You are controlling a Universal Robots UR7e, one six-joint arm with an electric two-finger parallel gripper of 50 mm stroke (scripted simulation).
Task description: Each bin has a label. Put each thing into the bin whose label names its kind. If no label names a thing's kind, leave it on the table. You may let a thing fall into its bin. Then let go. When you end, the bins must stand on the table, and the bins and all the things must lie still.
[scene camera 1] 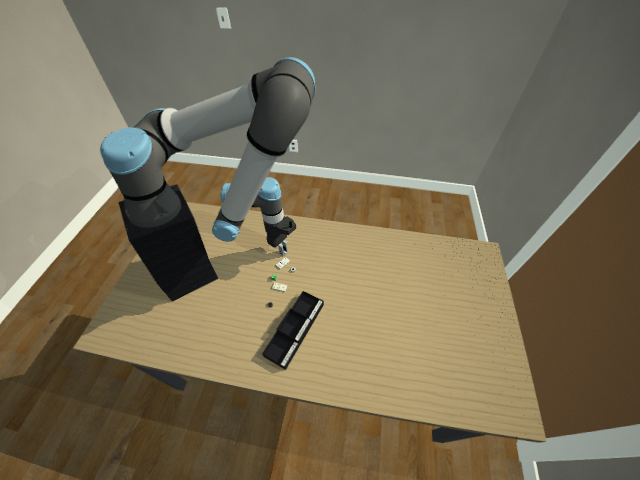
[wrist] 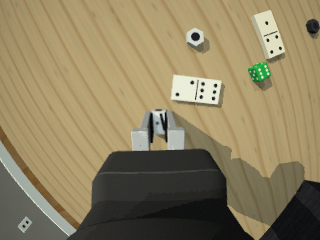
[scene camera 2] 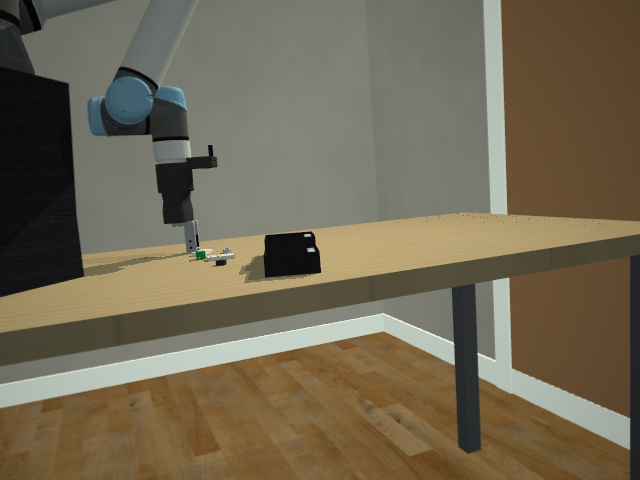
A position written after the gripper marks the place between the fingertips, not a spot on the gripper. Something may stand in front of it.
Observation:
In view: the gripper (scene camera 2: pixel 193 251).
The gripper also shows in the wrist view (wrist: pixel 158 120).

